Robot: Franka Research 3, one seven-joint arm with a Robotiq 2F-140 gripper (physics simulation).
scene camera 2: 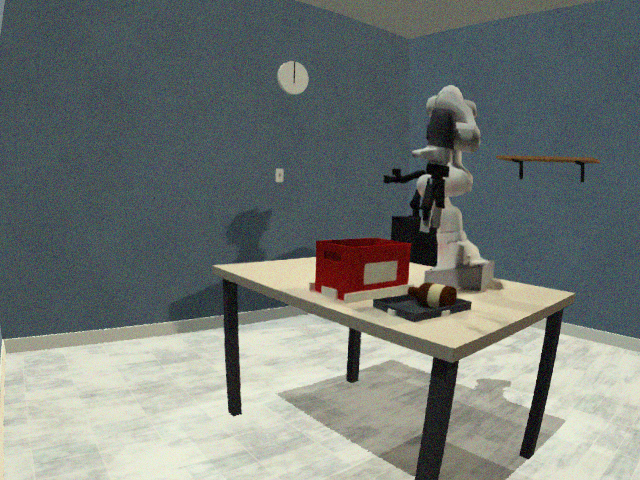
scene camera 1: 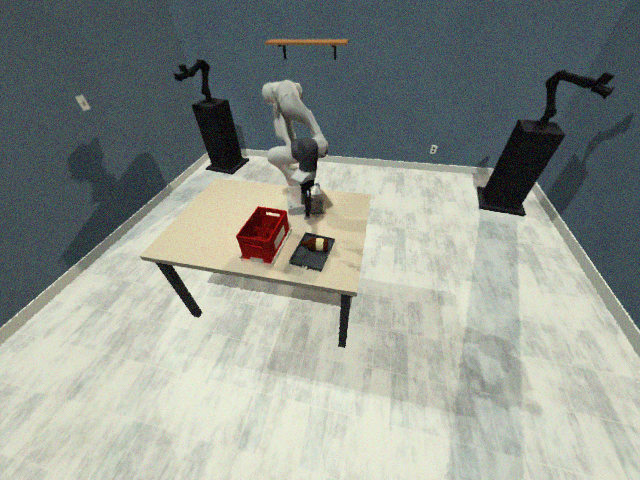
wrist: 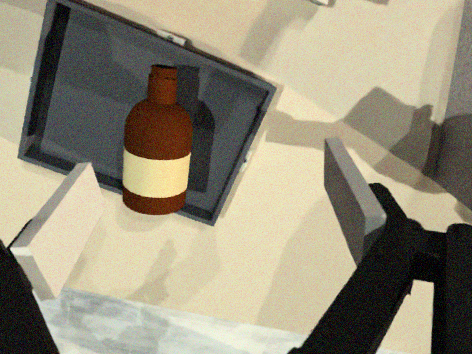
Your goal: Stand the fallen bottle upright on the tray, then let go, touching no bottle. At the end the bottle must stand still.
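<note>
The brown bottle [scene camera 1: 319,244] [scene camera 2: 436,295] [wrist: 157,145] with a cream label lies on its side on the dark grey tray [scene camera 1: 303,258] [scene camera 2: 412,311] [wrist: 80,112]. Its neck points toward the red crate; its base end overlaps one rim of the tray in the wrist view. My gripper [scene camera 1: 308,212] [scene camera 2: 430,227] [wrist: 208,173] is open and empty, with its fingers wide apart. It hangs above the table between the arm's base and the tray, touching neither bottle nor tray. In the wrist view the bottle shows between the fingers, but lies well beyond them.
A red crate [scene camera 1: 277,243] [scene camera 2: 341,268] stands on the table [scene camera 1: 206,217] [scene camera 2: 273,276] beside the tray, near its neck-end side. White brackets sit around the crate's foot. Two black pedestals [scene camera 1: 217,134] [scene camera 1: 522,165] with small black arms stand away from the table.
</note>
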